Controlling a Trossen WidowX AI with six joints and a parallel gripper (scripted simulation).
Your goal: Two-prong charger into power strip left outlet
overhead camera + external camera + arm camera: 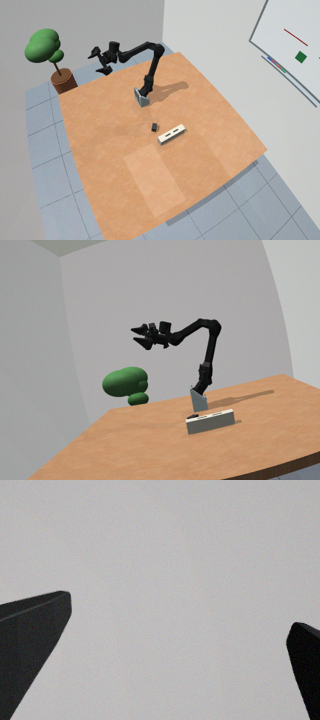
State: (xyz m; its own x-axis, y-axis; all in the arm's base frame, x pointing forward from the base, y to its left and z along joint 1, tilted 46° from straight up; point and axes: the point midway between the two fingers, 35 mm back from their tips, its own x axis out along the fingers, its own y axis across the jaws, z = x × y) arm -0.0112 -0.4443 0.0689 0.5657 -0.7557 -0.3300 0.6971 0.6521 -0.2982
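My gripper tip is 45 cm above the dark charger, 31 cm short of it and 26 cm to the right of it.
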